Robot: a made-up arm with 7 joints.
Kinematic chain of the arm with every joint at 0, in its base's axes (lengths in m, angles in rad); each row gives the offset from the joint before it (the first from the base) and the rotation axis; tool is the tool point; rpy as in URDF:
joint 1: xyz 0.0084 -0.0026 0.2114 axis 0 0.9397 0.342
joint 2: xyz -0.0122 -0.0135 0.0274 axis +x
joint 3: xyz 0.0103 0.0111 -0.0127 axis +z
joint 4: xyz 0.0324 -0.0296 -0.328 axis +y
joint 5: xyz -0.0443 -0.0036 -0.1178 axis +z
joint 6: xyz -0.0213 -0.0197 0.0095 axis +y
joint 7: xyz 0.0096 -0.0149 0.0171 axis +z
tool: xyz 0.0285 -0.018 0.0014 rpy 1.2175 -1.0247 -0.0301
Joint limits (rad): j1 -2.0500..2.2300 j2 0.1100..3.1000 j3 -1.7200..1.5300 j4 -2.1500..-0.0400 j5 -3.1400..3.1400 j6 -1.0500..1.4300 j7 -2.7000..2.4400
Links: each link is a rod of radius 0.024 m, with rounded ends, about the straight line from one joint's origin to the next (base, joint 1, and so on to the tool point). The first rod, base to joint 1, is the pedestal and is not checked.
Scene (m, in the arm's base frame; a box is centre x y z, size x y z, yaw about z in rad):
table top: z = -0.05
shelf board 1: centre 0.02 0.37 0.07 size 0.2 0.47 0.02 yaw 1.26
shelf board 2: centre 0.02 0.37 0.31 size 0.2 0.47 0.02 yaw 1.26
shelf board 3: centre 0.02 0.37 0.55 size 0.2 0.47 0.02 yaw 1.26
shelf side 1: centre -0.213 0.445 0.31 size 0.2 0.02 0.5 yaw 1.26
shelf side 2: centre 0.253 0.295 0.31 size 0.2 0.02 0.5 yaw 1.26
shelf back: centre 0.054 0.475 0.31 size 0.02 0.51 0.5 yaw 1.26
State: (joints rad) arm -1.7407 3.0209 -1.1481 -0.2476 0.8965 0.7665 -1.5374
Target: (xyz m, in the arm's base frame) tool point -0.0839 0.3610 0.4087
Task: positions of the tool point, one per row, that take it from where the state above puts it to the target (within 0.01 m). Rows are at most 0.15 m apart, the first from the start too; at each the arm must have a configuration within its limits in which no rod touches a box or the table.
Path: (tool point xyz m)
1: -0.3421 0.2836 0.1918
2: -0.3237 0.2845 0.1978
3: -0.3035 0.2791 0.2014
4: -0.2828 0.2679 0.2015
5: -0.2178 0.2568 0.3351
6: -0.1252 0.2326 0.4087
7: -0.1116 0.2665 0.4197
8: -0.1002 0.3005 0.4234
9: -0.0911 0.3326 0.4197
10: -0.0839 0.3610 0.4087

